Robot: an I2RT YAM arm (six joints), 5 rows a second.
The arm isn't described. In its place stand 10 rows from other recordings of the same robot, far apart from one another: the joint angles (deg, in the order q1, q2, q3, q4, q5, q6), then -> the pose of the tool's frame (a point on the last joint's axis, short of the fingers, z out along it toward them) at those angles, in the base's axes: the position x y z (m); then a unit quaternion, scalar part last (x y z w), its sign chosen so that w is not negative.
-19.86, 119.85, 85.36, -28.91, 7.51, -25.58 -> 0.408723 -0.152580 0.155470 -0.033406 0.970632 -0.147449 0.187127
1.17, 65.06, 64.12, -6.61, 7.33, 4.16 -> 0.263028 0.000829 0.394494 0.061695 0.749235 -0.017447 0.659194
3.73, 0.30, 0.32, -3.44, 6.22, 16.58 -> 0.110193 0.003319 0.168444 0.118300 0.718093 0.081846 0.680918
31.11, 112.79, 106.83, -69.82, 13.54, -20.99 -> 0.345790 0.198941 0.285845 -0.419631 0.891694 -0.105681 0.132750
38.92, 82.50, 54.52, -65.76, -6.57, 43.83 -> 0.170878 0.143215 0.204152 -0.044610 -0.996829 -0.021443 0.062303
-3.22, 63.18, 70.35, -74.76, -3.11, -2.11 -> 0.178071 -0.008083 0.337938 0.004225 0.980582 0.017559 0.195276
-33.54, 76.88, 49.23, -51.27, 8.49, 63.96 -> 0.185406 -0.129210 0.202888 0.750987 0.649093 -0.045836 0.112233
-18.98, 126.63, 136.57, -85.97, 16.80, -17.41 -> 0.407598 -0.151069 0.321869 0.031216 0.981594 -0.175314 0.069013
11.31, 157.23, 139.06, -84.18, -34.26, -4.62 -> 0.479298 0.116298 0.095256 0.100276 -0.945319 -0.286335 0.119705
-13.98, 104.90, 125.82, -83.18, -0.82, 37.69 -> 0.336186 -0.083171 0.415150 0.421520 0.874534 0.056045 0.233173
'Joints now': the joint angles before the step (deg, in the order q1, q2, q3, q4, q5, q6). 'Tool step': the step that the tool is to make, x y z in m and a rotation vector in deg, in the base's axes. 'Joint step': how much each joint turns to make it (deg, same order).
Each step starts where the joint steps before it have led.
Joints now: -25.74, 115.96, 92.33, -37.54, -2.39, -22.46
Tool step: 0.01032, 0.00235, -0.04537, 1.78, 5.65, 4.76
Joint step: 0.77, 6.19, 0.00, 0.11, -1.01, -3.95
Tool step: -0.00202, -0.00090, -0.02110, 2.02, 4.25, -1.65
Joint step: -0.18, 2.69, 0.03, -1.97, 0.49, 1.39
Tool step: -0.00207, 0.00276, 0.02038, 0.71, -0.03, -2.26
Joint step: 0.22, -1.95, 1.72, -3.82, 0.15, 2.57
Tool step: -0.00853, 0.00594, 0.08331, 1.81, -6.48, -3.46
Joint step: 0.00, -7.13, 7.45, -9.11, -2.87, 4.80
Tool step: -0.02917, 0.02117, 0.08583, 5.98, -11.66, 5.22
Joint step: -0.02, -9.59, 4.55, -6.04, -11.58, 0.13
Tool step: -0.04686, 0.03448, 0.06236, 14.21, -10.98, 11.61
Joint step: 0.00, -9.86, 0.83, -6.68, -21.01, 0.00
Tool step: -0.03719, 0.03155, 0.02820, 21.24, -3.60, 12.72
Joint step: 0.68, -5.31, -0.01, -9.13, -23.99, 2.31
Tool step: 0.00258, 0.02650, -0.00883, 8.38, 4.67, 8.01
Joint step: 4.72, 0.84, -0.88, -5.98, -6.87, -0.25
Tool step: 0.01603, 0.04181, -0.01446, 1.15, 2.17, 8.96
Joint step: 8.74, 1.43, -1.88, 0.94, -0.58, 0.02
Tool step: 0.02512, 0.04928, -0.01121, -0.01, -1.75, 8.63
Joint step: 9.60, 3.09, 0.00, 7.39, 0.23, 2.73
